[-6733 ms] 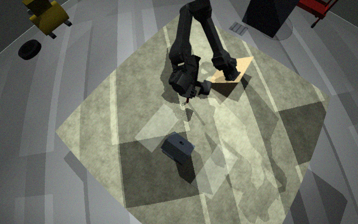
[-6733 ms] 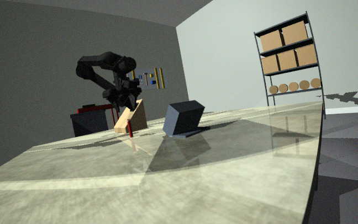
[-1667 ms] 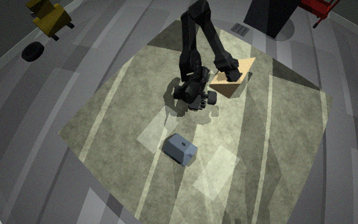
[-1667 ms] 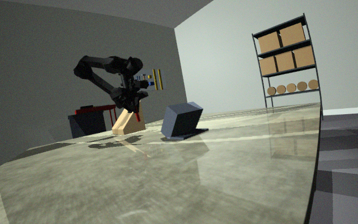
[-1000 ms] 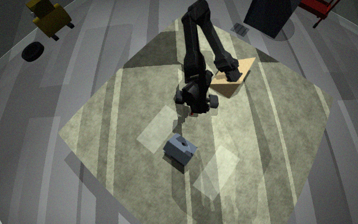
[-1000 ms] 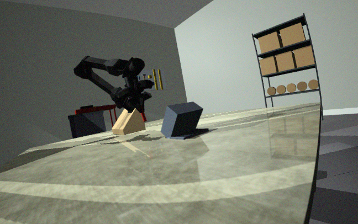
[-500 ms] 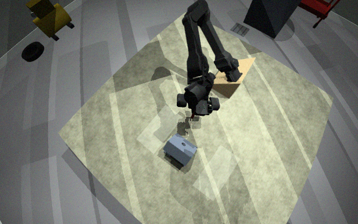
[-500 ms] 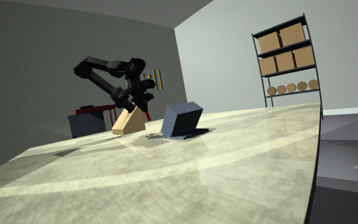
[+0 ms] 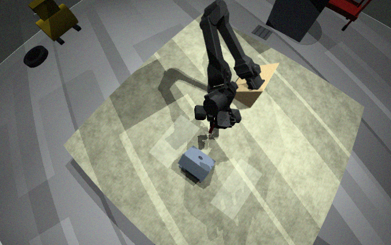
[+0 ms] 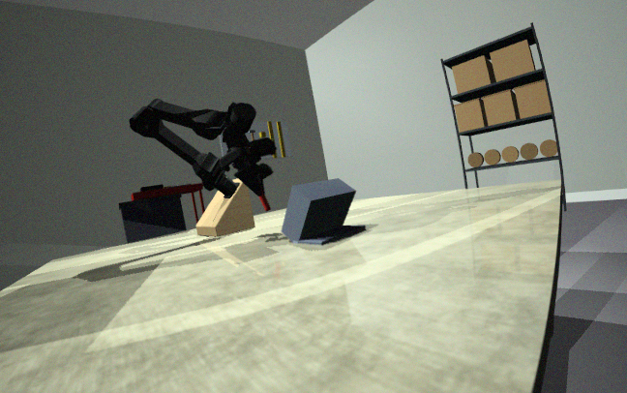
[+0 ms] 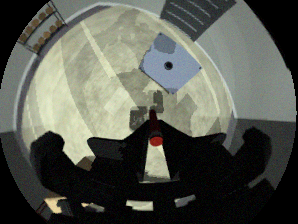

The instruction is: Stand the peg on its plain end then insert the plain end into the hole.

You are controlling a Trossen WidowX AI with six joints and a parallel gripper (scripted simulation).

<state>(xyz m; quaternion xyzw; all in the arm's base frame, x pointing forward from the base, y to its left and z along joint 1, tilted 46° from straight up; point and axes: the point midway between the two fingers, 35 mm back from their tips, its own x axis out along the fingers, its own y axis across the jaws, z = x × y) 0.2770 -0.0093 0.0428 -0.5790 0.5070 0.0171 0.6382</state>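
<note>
Now: the blue-grey sloped panel 16 cm ahead of my gripper tip, 5 cm to the left of it and 5 cm below it. Also, from my gripper tip: red peg: 2 cm above, 1 cm behind.
</note>
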